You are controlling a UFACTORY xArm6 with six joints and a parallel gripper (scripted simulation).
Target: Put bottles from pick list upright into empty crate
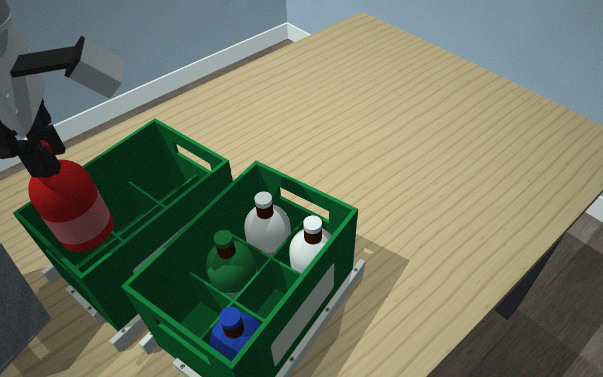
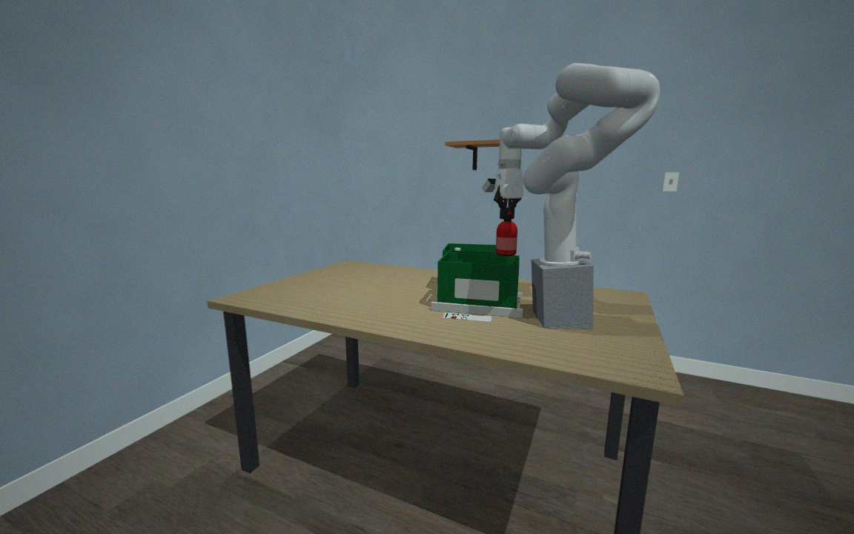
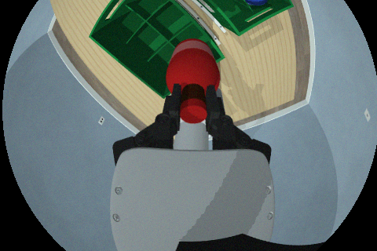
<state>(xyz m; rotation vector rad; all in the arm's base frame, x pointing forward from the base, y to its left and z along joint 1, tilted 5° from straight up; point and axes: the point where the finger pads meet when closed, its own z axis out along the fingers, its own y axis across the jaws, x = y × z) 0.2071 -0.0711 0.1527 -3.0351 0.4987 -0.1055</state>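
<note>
Right now my hand is 7 cm above the red-label bottle. The rest, counted from my hand: blue bottle 12 cm ahead, 20 cm to the right, 25 cm below; then pick list 3 cm ahead, 22 cm to the left, 33 cm below; then green bottle 16 cm ahead, 8 cm to the right, 25 cm below.
</note>
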